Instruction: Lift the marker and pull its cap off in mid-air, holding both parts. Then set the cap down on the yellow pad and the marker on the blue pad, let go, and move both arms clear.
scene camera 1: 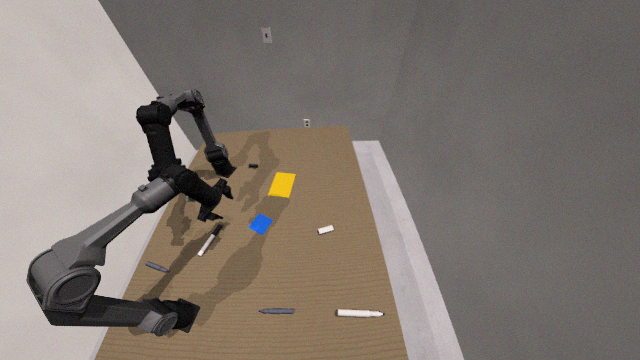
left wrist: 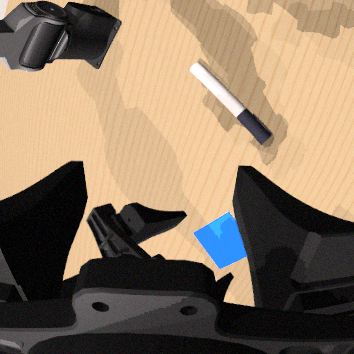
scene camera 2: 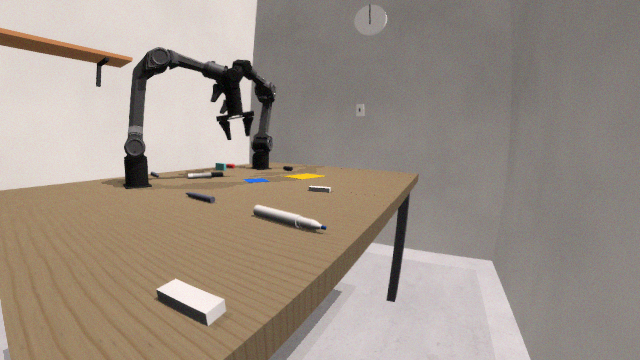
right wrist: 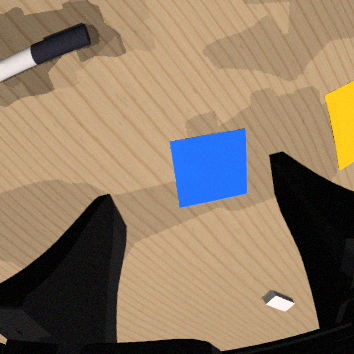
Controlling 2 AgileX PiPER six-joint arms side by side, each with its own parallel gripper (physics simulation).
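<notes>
The marker, with a white body [scene camera 1: 208,243] [scene camera 2: 199,175] [left wrist: 215,89] [right wrist: 17,64] and a dark cap [scene camera 1: 218,229] [scene camera 2: 217,174] [left wrist: 255,127] [right wrist: 61,44] on one end, lies flat on the table. The blue pad [scene camera 1: 260,224] [scene camera 2: 256,180] [left wrist: 220,245] [right wrist: 210,167] and the yellow pad [scene camera 1: 282,185] [scene camera 2: 305,176] [right wrist: 345,130] lie bare. My left gripper [scene camera 2: 219,101] [left wrist: 159,181] is open, empty and high above the table; in scene camera 1 the right arm largely hides it. My right gripper [scene camera 1: 225,207] [scene camera 2: 237,137] [right wrist: 192,193] is open, empty and raised, below the left one in scene camera 2.
A white eraser [scene camera 1: 325,230] [scene camera 2: 320,189] lies beyond the pads. A white marker with a blue tip [scene camera 1: 360,313] [scene camera 2: 287,218], dark pens [scene camera 1: 276,311] [scene camera 1: 157,266] and a small black piece [scene camera 1: 253,165] [scene camera 2: 288,168] lie around. The two forearms are close together.
</notes>
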